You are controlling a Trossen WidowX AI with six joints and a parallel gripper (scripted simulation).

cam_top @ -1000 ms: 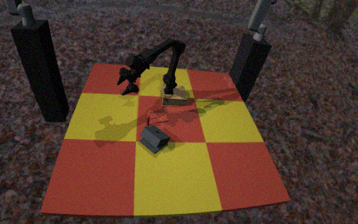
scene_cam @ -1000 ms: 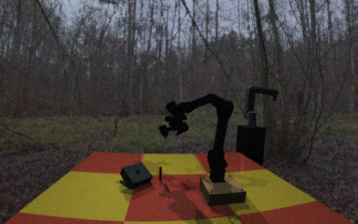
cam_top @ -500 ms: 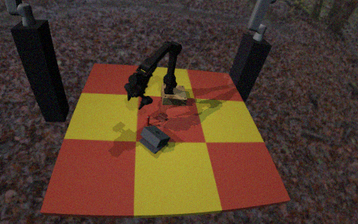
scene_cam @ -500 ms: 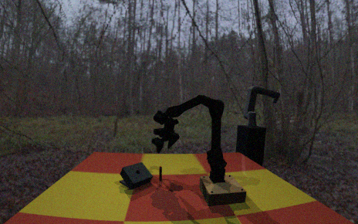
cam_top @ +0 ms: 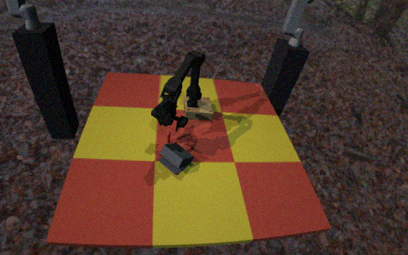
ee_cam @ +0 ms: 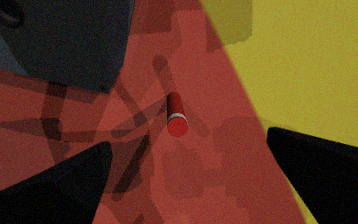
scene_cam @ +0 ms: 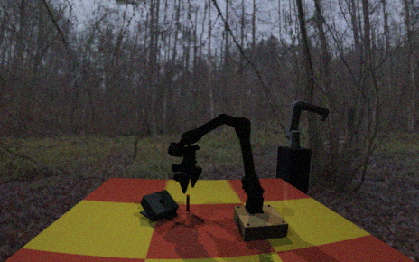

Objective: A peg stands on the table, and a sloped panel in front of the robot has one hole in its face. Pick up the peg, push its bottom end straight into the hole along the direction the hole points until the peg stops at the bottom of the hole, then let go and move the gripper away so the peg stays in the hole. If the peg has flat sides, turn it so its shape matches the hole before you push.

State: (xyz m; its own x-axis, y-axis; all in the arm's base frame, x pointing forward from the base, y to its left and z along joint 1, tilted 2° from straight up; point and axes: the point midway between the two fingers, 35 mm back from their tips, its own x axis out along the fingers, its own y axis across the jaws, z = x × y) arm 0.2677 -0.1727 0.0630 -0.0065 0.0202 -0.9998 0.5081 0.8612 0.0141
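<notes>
Right now my gripper tip is 5 cm above the red round peg and 1 cm to the right of it. Round my gripper tip: grey sloped panel: 14 cm ahead, 6 cm below, 4 cm to the left.
</notes>
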